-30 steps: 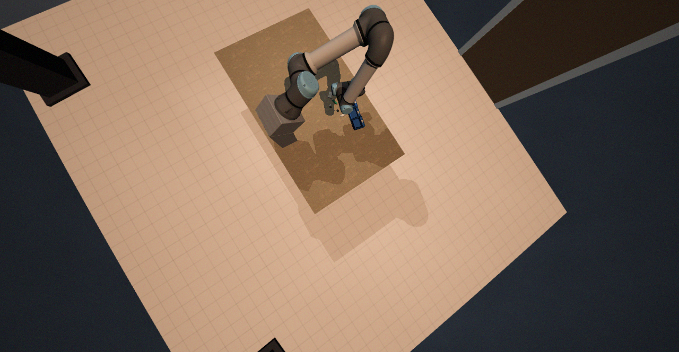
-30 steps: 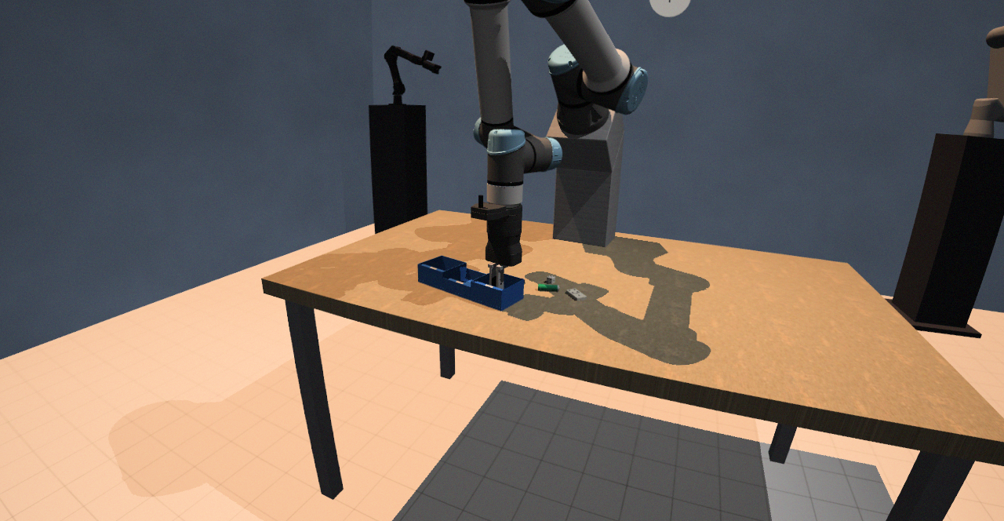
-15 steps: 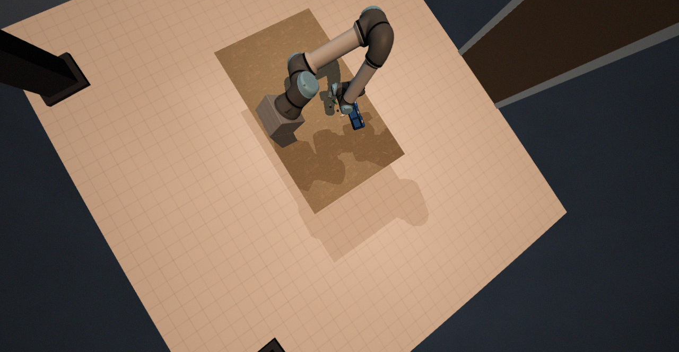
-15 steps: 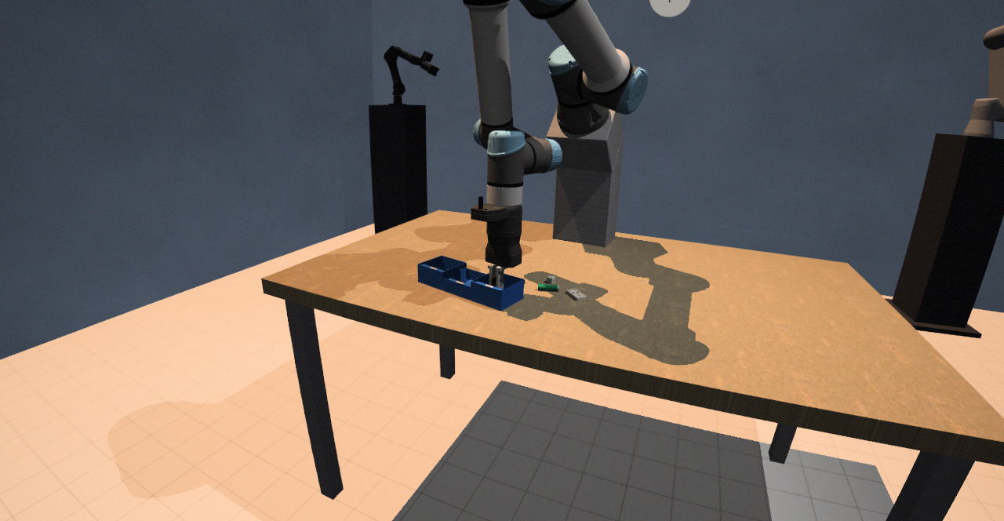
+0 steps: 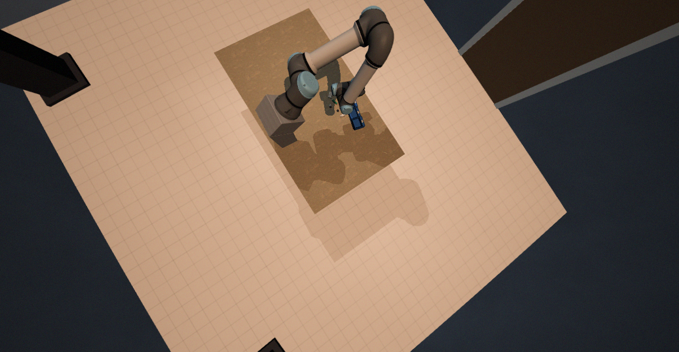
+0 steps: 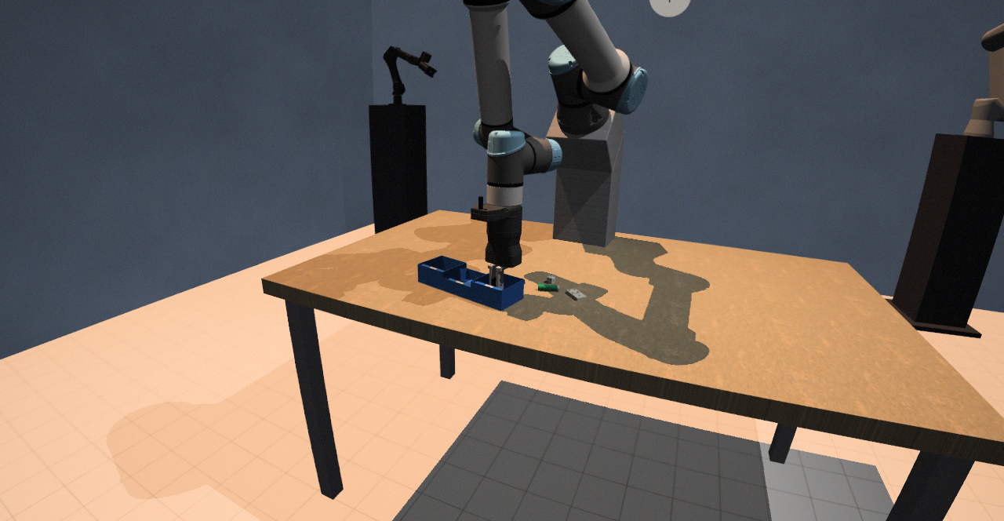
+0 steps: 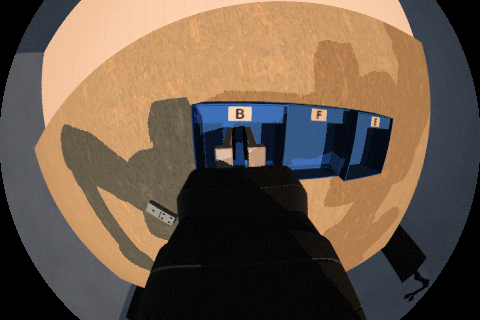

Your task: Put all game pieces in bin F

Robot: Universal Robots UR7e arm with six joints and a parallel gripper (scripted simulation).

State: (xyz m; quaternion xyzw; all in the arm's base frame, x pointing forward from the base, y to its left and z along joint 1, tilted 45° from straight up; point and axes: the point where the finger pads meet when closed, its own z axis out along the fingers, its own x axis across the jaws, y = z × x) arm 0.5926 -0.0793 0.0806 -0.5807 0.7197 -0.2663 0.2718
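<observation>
The pale domino-like tile is 16 cm to the left of my hand, 9 cm behind it and 3 cm below it. From my hand the other things lie so: blue bin: 8 cm to the right, 3 cm behind, 1 cm below; then black piece: 12 cm behind, 3 cm below, 2 cm to the left; then pale flat block: 11 cm behind, 3 cm to the right, 3 cm below.
</observation>
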